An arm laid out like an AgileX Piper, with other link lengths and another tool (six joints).
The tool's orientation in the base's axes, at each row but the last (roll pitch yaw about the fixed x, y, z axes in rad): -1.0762 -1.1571 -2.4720; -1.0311 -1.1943 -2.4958; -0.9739 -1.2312 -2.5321; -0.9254 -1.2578 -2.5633; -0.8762 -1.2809 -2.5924; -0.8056 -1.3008 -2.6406; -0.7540 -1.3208 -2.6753; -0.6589 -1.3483 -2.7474; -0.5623 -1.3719 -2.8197; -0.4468 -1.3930 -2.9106; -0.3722 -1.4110 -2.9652
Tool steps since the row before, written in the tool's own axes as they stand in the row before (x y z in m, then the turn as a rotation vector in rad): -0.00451 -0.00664 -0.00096 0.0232 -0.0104 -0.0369; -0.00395 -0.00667 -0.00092 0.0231 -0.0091 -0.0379; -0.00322 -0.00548 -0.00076 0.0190 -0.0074 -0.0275; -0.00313 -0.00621 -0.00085 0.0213 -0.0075 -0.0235; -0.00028 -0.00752 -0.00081 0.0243 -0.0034 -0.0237; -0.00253 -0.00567 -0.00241 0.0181 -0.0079 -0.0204; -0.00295 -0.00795 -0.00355 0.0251 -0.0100 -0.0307; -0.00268 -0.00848 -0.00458 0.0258 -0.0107 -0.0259; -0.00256 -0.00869 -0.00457 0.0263 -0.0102 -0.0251; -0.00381 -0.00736 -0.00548 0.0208 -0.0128 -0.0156; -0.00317 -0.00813 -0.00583 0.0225 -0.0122 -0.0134
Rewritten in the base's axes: 0.00281 0.00732 -0.00196 -0.0365 0.0188 0.0179; 0.00252 0.00718 -0.00174 -0.0378 0.0181 0.0172; 0.00193 0.00587 -0.00167 -0.0278 0.0134 0.0148; 0.00194 0.00654 -0.00161 -0.0247 0.0117 0.0178; 0.00153 0.00731 0.00124 -0.0268 0.0075 0.0197; -0.00008 0.00641 -0.00179 -0.0211 0.0115 0.0152; -0.00058 0.00892 -0.00215 -0.0317 0.0157 0.0205; -0.00169 0.00960 -0.00227 -0.0271 0.0150 0.0221; -0.00190 0.00968 -0.00236 -0.0266 0.0143 0.0227; -0.00309 0.00852 -0.00406 -0.0159 0.0150 0.0190; -0.00361 0.00920 -0.00352 -0.0142 0.0140 0.0209
